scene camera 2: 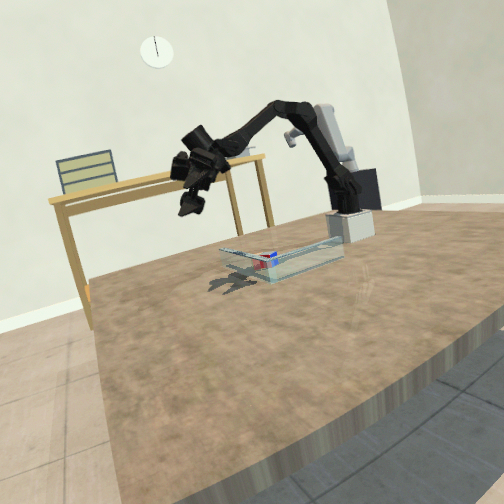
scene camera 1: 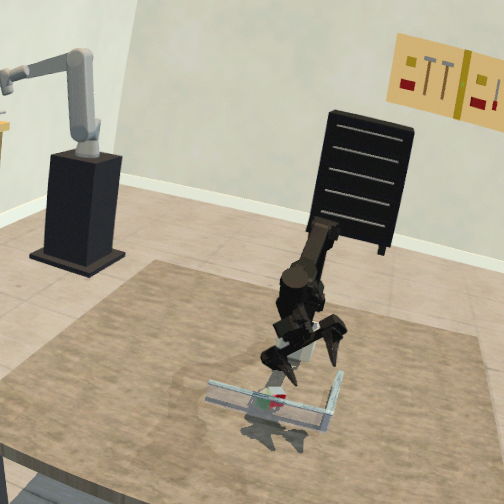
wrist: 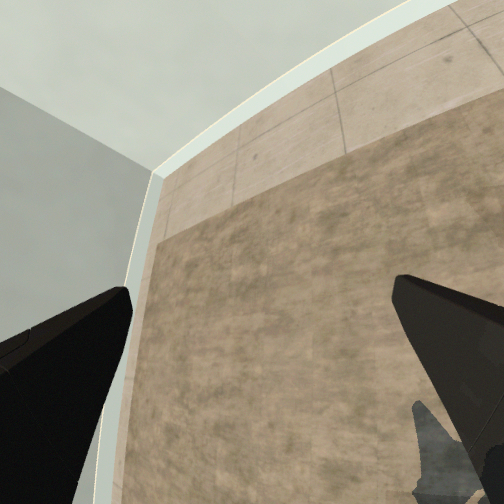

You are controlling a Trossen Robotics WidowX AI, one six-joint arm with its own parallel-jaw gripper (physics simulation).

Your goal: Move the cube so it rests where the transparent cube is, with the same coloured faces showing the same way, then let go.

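The cube [scene camera 1: 268, 401] is small, with red, green and white faces, and rests on the table inside the corner of an L-shaped glassy frame [scene camera 1: 300, 403]. It also shows in the second scene view [scene camera 2: 266, 261], red and blue. I cannot make out the transparent target cube apart from it. My gripper [scene camera 1: 308, 358] [scene camera 2: 190, 190] hangs open and empty above the cube, clear of it, tilted outward. The wrist view shows only the two dark fingers [wrist: 260, 400] spread apart over bare table; the cube is out of that view.
The arm's base [scene camera 2: 350, 222] stands at the table's far end. A wooden side table [scene camera 2: 150, 190] stands beyond the table. A black drawer cabinet [scene camera 1: 364, 180] and a second arm on a black pedestal [scene camera 1: 78, 205] stand on the floor.
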